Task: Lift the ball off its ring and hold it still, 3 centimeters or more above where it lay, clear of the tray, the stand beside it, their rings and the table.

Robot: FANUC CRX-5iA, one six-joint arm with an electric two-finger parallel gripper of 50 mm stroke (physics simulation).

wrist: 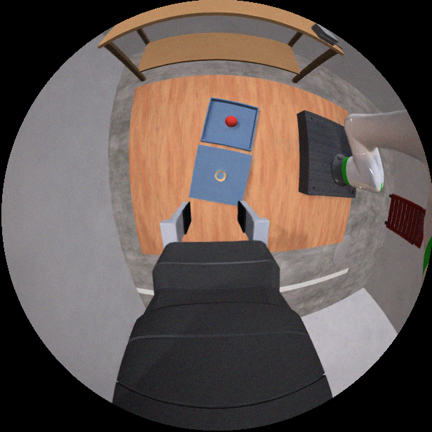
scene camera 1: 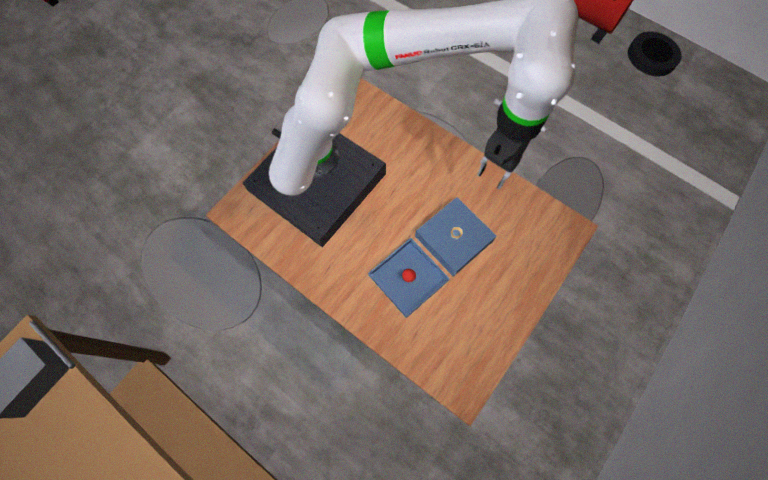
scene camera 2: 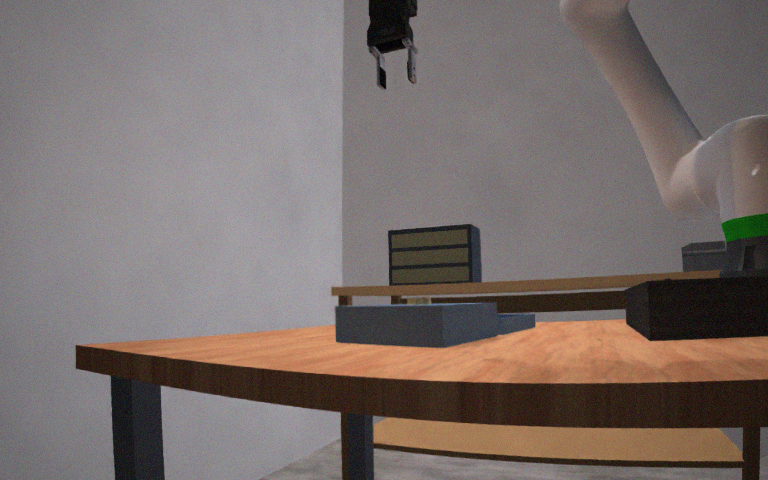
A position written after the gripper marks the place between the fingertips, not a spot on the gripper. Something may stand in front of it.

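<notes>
The gripper (scene camera 2: 396, 83) can be seen, and it appears in the wrist view (wrist: 213, 210) too. The scene also has a blue tray (scene camera 1: 407, 296), visible as well in the wrist view (wrist: 214, 130), and a blue stand (scene camera 2: 418, 323), which the wrist view (wrist: 220, 175) likewise shows.
</notes>
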